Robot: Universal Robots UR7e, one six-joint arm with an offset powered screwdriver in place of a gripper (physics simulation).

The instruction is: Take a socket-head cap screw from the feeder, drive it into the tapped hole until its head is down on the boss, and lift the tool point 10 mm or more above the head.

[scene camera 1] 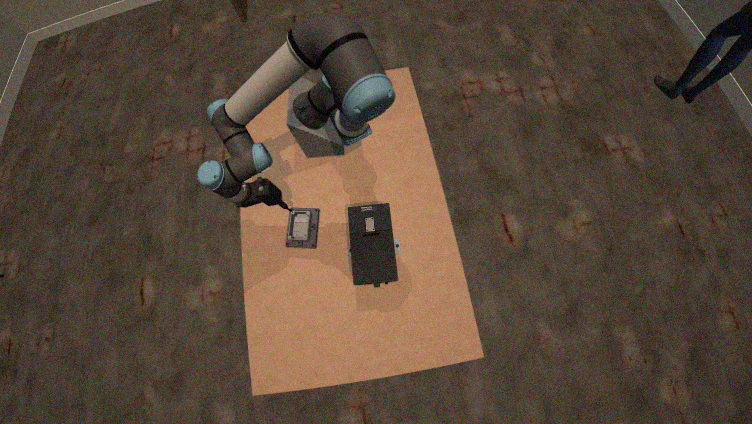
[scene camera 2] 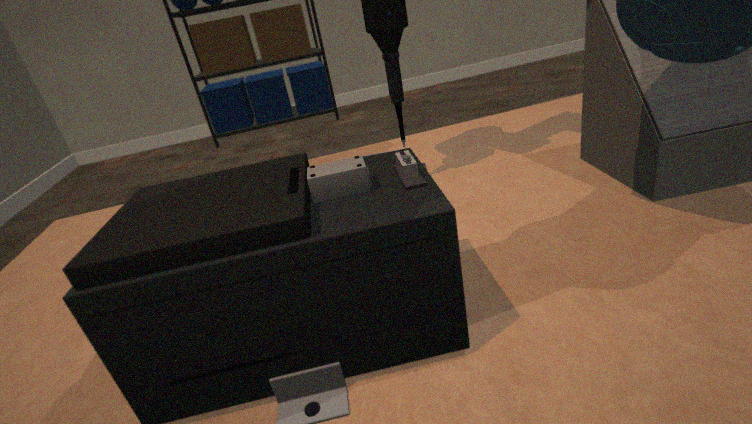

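The black screw feeder (scene camera 1: 372,252) (scene camera 2: 263,294) stands on the wooden top. Its small light pick-up block (scene camera 1: 370,224) (scene camera 2: 406,159) has a small dark detail on top, too small to identify as a screw. The grey workpiece (scene camera 1: 315,227) lies left of the feeder in scene camera 1; it does not show in scene camera 2. My screwdriver tip (scene camera 1: 290,210) (scene camera 2: 403,145) is at the upper left corner of the workpiece, apart from the feeder. A small pale piece shows at its very end; I cannot tell whether it is a screw or bare bit. The tapped hole and any contact there are not resolved.
The arm's grey pedestal (scene camera 1: 321,146) (scene camera 2: 610,121) stands behind the feeder and workpiece in scene camera 1. A metal bracket (scene camera 1: 397,245) (scene camera 2: 310,392) sticks out from the feeder's side. A shelf rack (scene camera 2: 208,118) stands by the wall. A person's legs (scene camera 1: 703,65) show at the far right.
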